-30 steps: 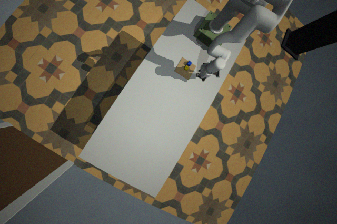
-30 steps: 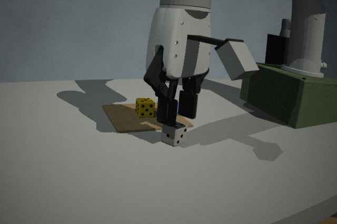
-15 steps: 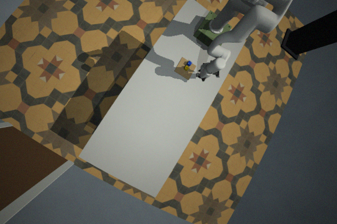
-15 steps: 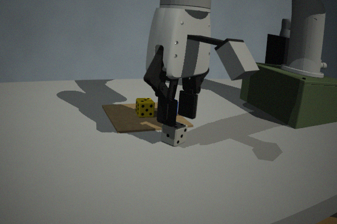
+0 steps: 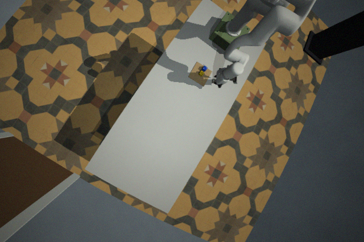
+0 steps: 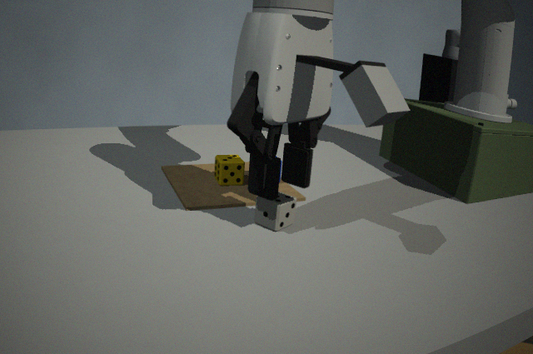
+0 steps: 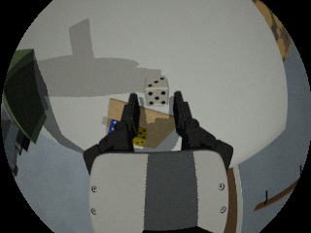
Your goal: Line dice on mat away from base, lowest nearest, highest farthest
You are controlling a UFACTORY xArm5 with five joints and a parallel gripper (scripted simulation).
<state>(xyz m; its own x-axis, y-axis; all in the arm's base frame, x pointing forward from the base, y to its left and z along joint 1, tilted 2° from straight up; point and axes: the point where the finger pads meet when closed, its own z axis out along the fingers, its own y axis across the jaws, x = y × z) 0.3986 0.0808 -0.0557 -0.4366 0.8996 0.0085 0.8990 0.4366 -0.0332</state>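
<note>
Now: hand 40 mm above the white die. Round my hand: blue die (40 mm behind, 110 mm to the right, 40 mm below); then yellow die (10 mm ahead, 120 mm to the right, 40 mm below); then tan mat (10 mm ahead, 120 mm to the right, 50 mm below).
</note>
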